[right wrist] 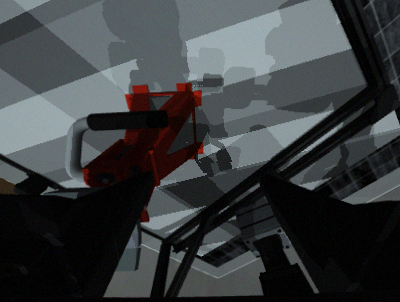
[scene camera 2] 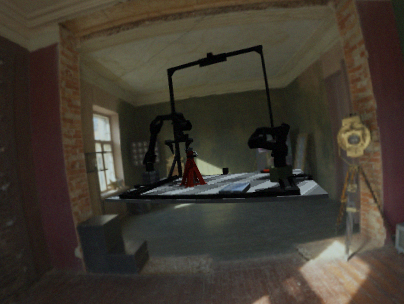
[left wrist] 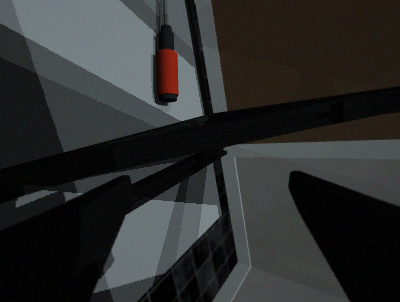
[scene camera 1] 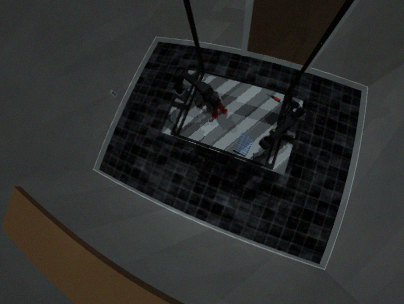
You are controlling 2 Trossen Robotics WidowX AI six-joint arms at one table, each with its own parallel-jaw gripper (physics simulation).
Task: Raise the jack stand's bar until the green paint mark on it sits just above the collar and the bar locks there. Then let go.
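Places are measured from the left arm's base along level axes (x ahead, y left, z up), in centimetres.
Pixels of known places: left gripper, between the fingertips: [left wrist: 210, 180] [scene camera 1: 287, 107]; right gripper, between the fingertips: [right wrist: 207, 177] [scene camera 2: 180, 153]; left arm's base, origin of its link: [scene camera 2: 280, 166]; right arm's base, origin of its link: [right wrist: 267, 244] [scene camera 2: 150, 171] [scene camera 1: 180, 90].
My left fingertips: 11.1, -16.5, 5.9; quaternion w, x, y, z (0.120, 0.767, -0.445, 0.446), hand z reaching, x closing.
For each thing: its top centre in the pictures, then the offset to it from my left fingertips, as dx, dy, dz. "spot": a spot on its surface instead.
- pale metal part, a spot on its surface: [right wrist: 131, 251] spot: +45.0, +46.4, +10.7
- red-handled screwdriver, centre of its top: [left wrist: 173, 39] [scene camera 1: 273, 96] +17.7, -4.2, -11.9
- blue checked pad, centre of its top: [scene camera 2: 235, 186] [scene camera 1: 244, 143] -1.7, +47.2, -12.1
The red jack stand [scene camera 1: 216, 111] [scene camera 2: 192, 175] [right wrist: 175, 125] stands upright on the table. Its handle [right wrist: 122, 120], a grey bent rod with a black grip, sticks out to the left in the right wrist view. A pale metal part [right wrist: 131, 251], likely the bar's top, shows partly behind a finger. The bar's green mark and the collar cannot be made out. My right gripper [scene camera 2: 179, 143] [right wrist: 207, 177] is open and empty beside the stand's upper part; one fingertip overlaps the stand in the right wrist view. My left gripper [left wrist: 210, 181] is open and empty, away from the stand.
A red-handled screwdriver [scene camera 1: 276, 99] [left wrist: 167, 72] lies near the table's back edge. A blue checked pad [scene camera 1: 244, 143] [scene camera 2: 235, 188] lies near the front edge. A small black cup [scene camera 2: 225, 171] stands farther back. Black frame rails and posts [scene camera 2: 173, 100] border the table.
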